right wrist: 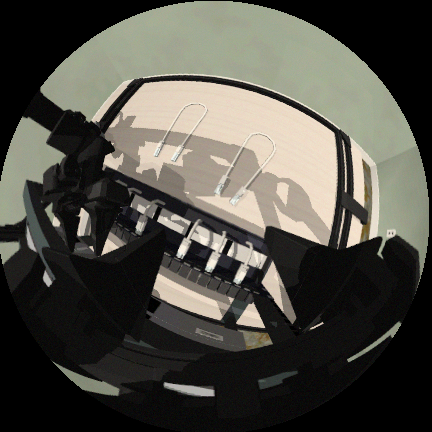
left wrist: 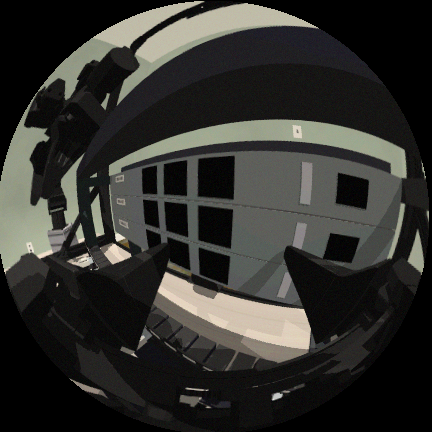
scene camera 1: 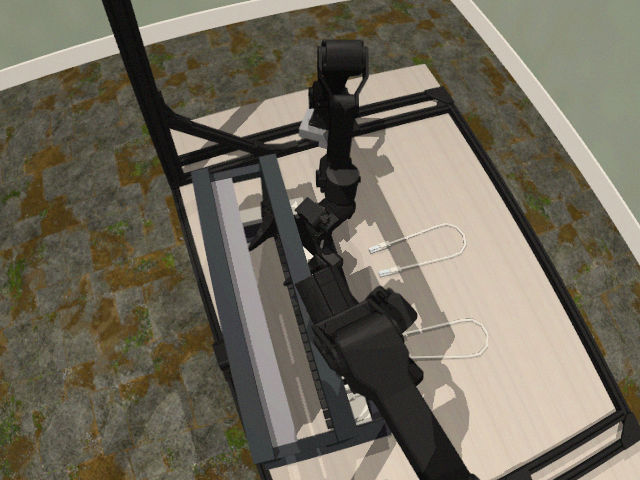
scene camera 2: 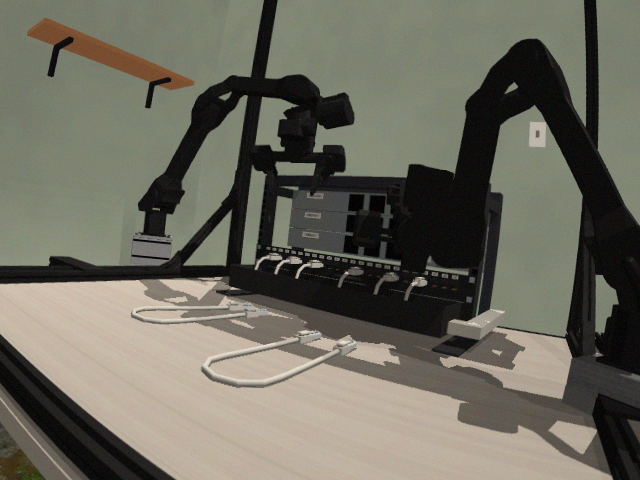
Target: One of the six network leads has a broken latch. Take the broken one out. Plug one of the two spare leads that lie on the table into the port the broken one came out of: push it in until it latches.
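White network leads (scene camera 2: 312, 264) (right wrist: 185, 245) are plugged along the black port panel (scene camera 2: 341, 304); I cannot make out the broken latch. Two looped white spare leads lie on the table: one (scene camera 1: 385, 272) (scene camera 2: 308, 336) (right wrist: 158, 149), and the other (scene camera 2: 240, 306) (right wrist: 221, 185), partly hidden by the right arm in scene camera 1. My left gripper (left wrist: 229, 251) (right wrist: 82, 253) is open, low at the rack's front by the port row, with nothing seen between its fingers; it partly hides the leads there. My right gripper (scene camera 2: 293, 188) (right wrist: 215, 233) is open and empty, above the panel's other end.
The dark rack frame (scene camera 1: 292, 222) (scene camera 2: 495, 232) has a top bar (left wrist: 300, 45) above the left fingers. Grey units (scene camera 2: 320, 217) (left wrist: 265, 190) stand behind the port row. A pale block (scene camera 2: 475, 324) sits at the panel's right end in scene camera 2. Black rails edge the table.
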